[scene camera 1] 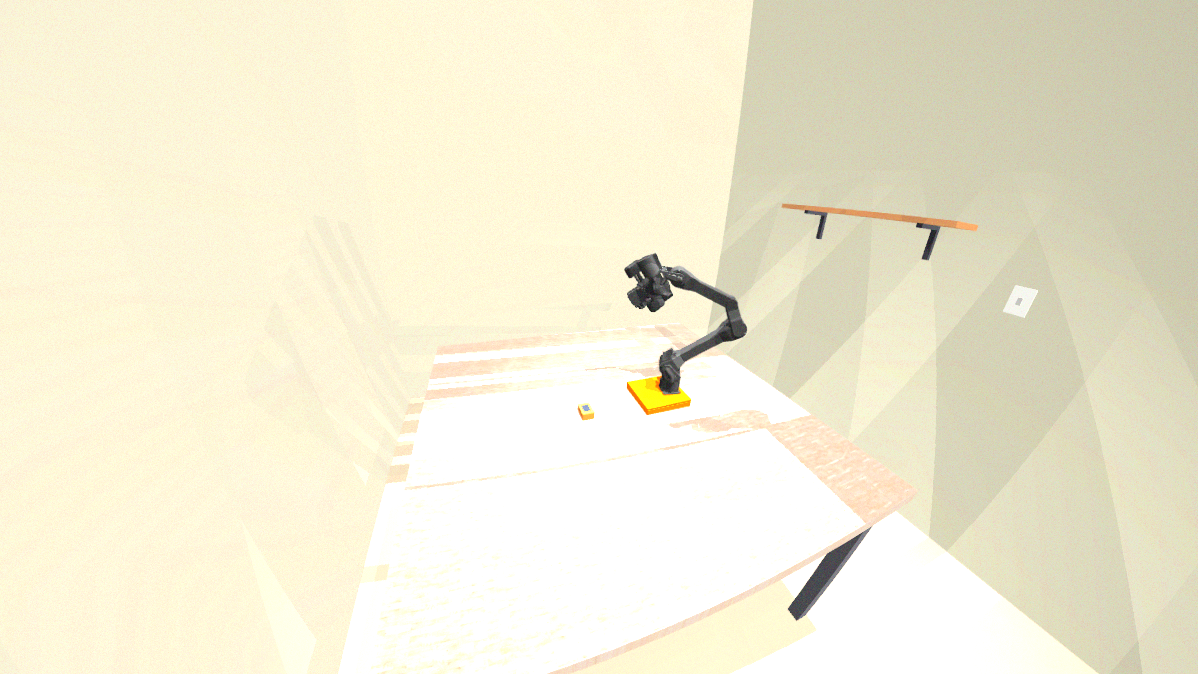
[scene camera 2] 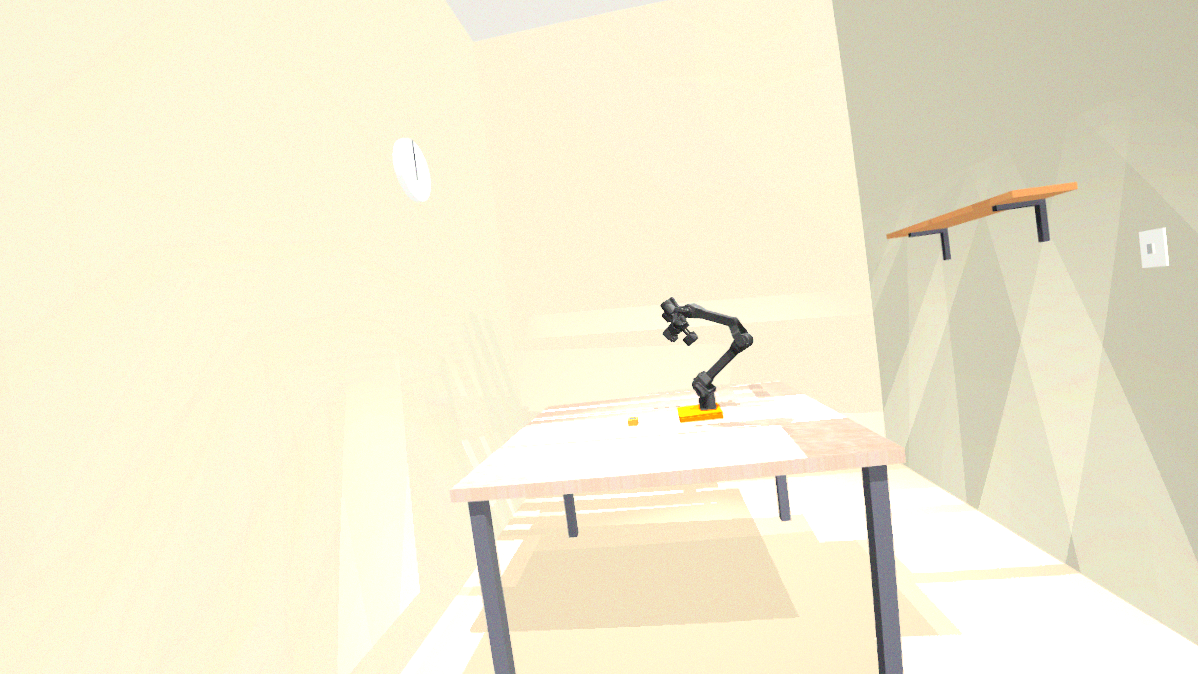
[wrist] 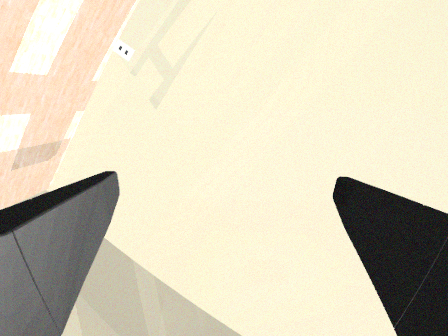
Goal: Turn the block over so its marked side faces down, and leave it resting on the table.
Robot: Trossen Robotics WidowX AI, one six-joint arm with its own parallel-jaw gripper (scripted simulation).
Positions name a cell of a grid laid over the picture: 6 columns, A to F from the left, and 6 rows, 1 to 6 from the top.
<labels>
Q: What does my gripper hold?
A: Nothing.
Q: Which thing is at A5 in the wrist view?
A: My gripper.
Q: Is my gripper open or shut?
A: Open.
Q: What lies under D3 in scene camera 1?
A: My gripper.
</labels>
